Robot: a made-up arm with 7 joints. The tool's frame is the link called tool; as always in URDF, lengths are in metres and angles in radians.
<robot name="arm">
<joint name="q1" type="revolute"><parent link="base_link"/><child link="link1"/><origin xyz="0 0 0"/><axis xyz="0 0.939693 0.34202"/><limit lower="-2.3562" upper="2.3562"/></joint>
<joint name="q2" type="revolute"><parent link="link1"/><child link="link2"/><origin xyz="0 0 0"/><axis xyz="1 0 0"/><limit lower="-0.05" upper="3.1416"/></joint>
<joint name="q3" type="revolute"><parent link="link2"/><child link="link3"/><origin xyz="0 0 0"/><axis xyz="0 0 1"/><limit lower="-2.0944" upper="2.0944"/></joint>
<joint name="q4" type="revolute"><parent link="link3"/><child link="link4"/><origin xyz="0.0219 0 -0.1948"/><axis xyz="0 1 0"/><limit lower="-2.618" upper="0.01"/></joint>
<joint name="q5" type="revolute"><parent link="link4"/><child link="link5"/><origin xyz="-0.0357 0 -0.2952"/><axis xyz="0 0 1"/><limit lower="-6.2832" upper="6.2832"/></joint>
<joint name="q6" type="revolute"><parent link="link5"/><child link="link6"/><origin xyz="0 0 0"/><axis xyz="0 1 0"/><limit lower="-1.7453" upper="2.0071"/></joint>
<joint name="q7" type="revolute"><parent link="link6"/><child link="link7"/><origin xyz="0 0 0"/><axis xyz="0 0 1"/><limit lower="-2.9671" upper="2.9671"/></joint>
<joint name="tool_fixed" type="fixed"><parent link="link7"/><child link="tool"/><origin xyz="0 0 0"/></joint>
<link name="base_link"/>
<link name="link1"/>
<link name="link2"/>
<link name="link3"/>
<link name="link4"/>
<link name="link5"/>
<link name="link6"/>
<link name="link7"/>
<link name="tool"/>
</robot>
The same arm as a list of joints. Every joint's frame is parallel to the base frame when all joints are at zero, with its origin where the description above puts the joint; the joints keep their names.
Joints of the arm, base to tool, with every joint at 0 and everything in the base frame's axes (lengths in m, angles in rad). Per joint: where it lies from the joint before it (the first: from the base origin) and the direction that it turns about. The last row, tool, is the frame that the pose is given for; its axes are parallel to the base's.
q1: xyz 0 0 0 axis 0 0.9397 0.342
q2: xyz 0 0 0 axis 1 0 0
q3: xyz 0 0 0 axis 0 0 1
q4: xyz 0.0219 0 -0.1948 axis 0 1 0
q5: xyz -0.0357 0 -0.2952 axis 0 0 1
q6: xyz 0 0 0 axis 0 1 0
q7: xyz 0 0 0 axis 0 0 1
tool: xyz 0 0 0
Joint limits (rad, base to tool): -2.3562..2.3562 -0.05..3.1416 -2.0944..2.0944 -2.618..0.01 -6.2832..6.2832 -1.7453..2.0071 -2.9671..2.9671

